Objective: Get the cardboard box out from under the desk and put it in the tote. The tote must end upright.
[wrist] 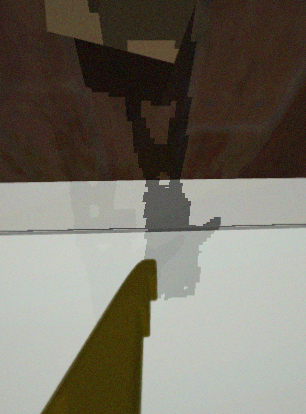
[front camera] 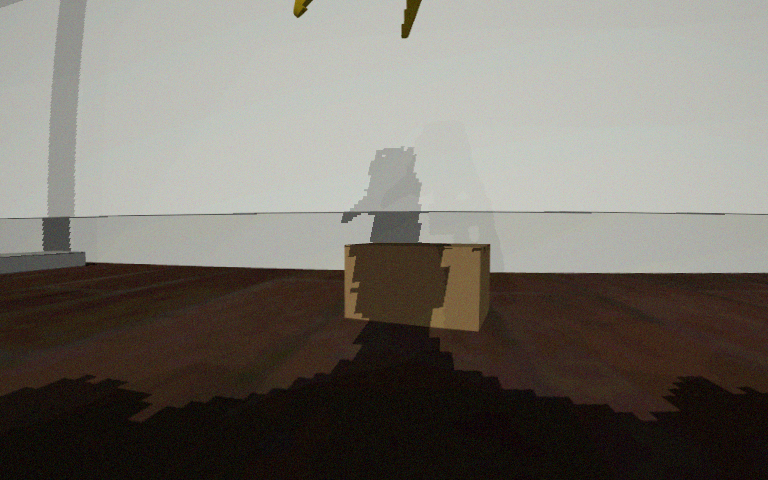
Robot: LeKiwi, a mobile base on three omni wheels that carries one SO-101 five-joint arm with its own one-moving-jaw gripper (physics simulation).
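Places are measured from the arm's base along level axes (x ahead, y left, z up), in millimetres.
Pixels of known places: hand at its tool point: (wrist: 156,274) (front camera: 401,31).
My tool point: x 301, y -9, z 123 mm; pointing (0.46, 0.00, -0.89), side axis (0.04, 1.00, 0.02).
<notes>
Behind a point stands the place of what it marks.
The cardboard box (front camera: 399,283) @(x 265, y -7, z -63 mm) (wrist: 145,22) @(x 306, y -10, z -40 mm) rests on the floor near the wall, ahead of the base in the front view and partly in shadow. In the wrist view part of it shows at the top edge. My gripper (front camera: 352,21) is open and empty. In the front view its two jaw tips hang apart at the top, above the box's level. In the wrist view one notched jaw (wrist: 117,350) @(x 282, y -16, z 141 mm) shows against the wall, well apart from the box; the moving jaw is out of that picture. The tote does not show in either view.
A pale wall (front camera: 226,113) @(x 613, y 279, z 172 mm) (wrist: 240,325) @(x 586, y 76, z 136 mm) stands behind the box. A low grey ledge (front camera: 42,262) @(x 496, y 529, z -77 mm) runs along the left edge of the front view. Dark shadows lie across the brown wooden floor (front camera: 198,333) @(x 233, y 111, z -90 mm) (wrist: 240,90) @(x 404, y 83, z -90 mm) and up the wall. The desk's parts cannot be told apart.
</notes>
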